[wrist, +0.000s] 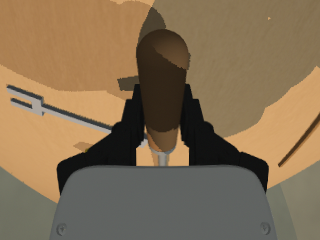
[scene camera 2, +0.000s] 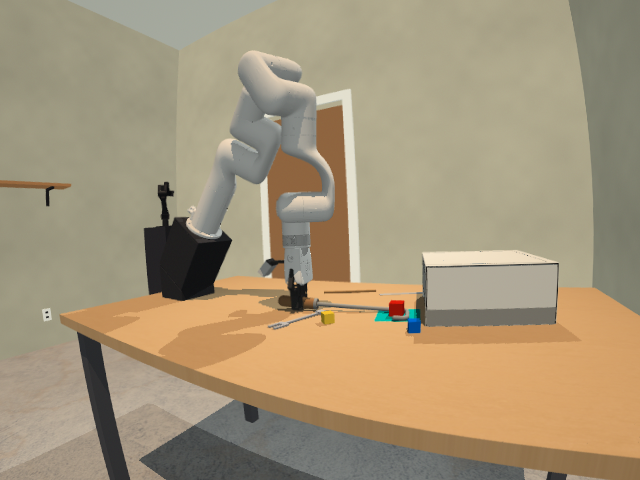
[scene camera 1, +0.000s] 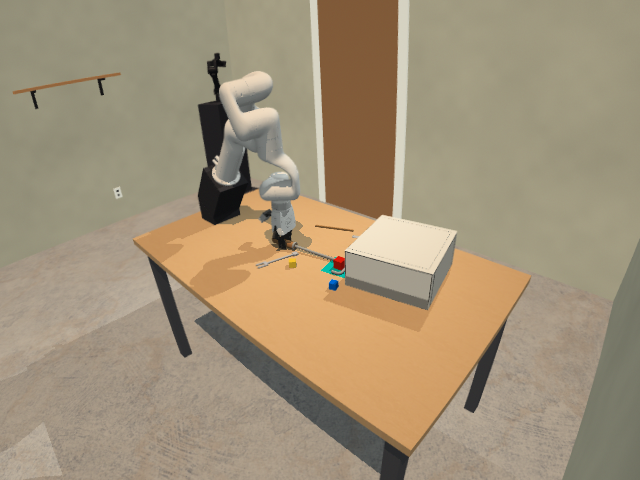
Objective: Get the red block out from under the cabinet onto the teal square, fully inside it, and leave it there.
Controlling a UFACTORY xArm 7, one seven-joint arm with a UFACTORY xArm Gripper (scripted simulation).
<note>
I see my gripper [scene camera 2: 299, 308], a wrench [wrist: 37, 107] and a wooden handle [wrist: 162, 55].
My gripper shows as well in the wrist view [wrist: 162, 96] and in scene camera 1 [scene camera 1: 285, 246].
</note>
